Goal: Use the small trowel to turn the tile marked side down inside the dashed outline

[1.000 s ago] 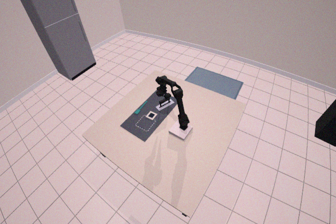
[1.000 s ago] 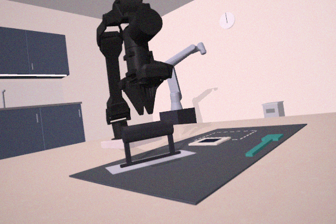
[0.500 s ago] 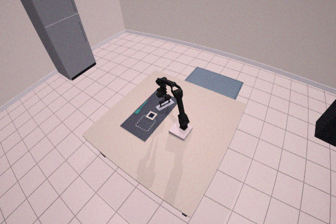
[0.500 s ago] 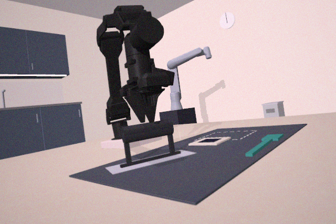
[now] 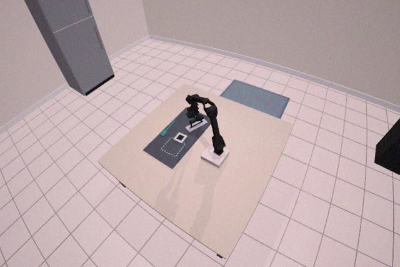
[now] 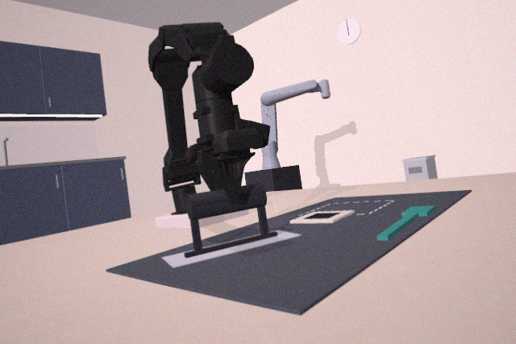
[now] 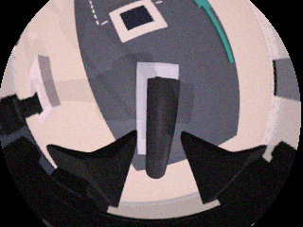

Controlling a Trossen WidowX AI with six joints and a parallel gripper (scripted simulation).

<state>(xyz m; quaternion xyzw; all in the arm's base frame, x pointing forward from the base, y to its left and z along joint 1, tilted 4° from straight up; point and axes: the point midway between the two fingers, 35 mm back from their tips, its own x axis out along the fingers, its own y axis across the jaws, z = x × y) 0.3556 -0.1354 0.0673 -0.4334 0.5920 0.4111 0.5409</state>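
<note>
Now: gripper tip 30 mm above the trowel, 20 mm to the right of it and 10 mm short of it. Also, from my gripper tip: teal t-shaped tool (210 mm to the left, 180 mm ahead, 60 mm below); then dark mat (170 mm to the left, 90 mm below, 50 mm ahead); then white tile (210 mm to the left, 60 mm below, 10 mm ahead).
</note>
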